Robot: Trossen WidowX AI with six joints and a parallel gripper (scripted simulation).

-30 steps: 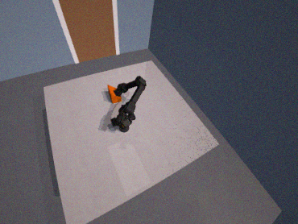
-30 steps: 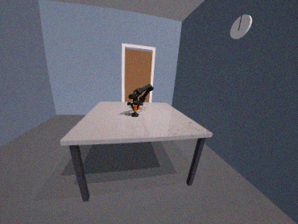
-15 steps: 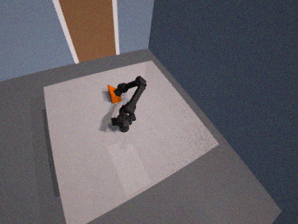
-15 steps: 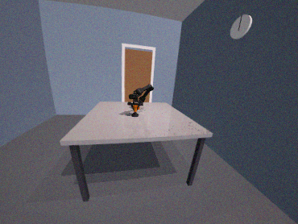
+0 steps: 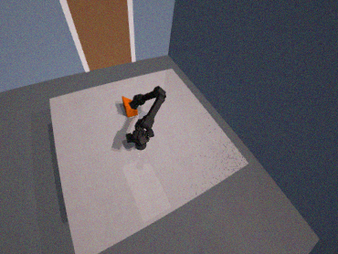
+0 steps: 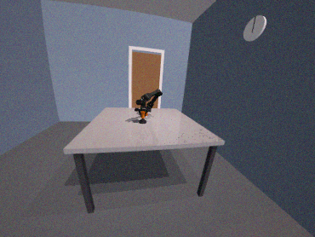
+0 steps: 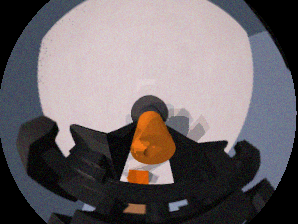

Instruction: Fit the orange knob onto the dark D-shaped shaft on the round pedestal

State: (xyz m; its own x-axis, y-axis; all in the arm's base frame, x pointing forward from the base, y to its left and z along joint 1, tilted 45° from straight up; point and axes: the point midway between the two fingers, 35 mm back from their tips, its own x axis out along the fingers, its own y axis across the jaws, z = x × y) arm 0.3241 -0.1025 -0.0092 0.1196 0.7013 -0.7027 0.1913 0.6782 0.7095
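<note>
Right now my gripper tip is 2 cm below the orange knob. Round my gripper tip: dark round pedestal 4 cm below.
</note>
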